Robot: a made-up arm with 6 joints. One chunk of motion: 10 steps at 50 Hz.
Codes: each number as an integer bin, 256 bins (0 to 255) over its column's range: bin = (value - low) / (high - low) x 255, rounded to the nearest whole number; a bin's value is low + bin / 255 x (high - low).
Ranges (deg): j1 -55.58..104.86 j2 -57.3..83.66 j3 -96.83..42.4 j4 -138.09..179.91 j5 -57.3..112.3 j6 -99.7..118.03
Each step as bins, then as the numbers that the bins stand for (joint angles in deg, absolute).
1 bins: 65 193 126 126 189 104
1 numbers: -14.68 49.39 -28.03 19.04 68.40 -10.90
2 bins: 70 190 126 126 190 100
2 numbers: -11.54 47.73 -28.03 19.04 69.07 -14.32
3 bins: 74 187 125 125 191 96
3 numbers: -9.02 46.07 -28.58 17.79 69.73 -17.73
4 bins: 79 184 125 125 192 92
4 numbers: -5.88 44.41 -28.58 17.79 70.40 -21.15
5 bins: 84 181 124 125 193 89
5 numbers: -2.73 42.75 -29.13 17.79 71.06 -23.71
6 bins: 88 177 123 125 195 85
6 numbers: -0.21 40.54 -29.67 17.79 72.39 -27.12
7 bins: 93 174 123 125 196 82
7 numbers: 2.93 38.88 -29.67 17.79 73.06 -29.68
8 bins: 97 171 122 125 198 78
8 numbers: 5.45 37.23 -30.22 17.79 74.39 -33.10
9 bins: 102 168 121 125 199 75
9 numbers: 8.60 35.57 -30.76 17.79 75.05 -35.66
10 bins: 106 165 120 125 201 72
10 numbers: 11.11 33.91 -31.31 17.79 76.38 -38.22
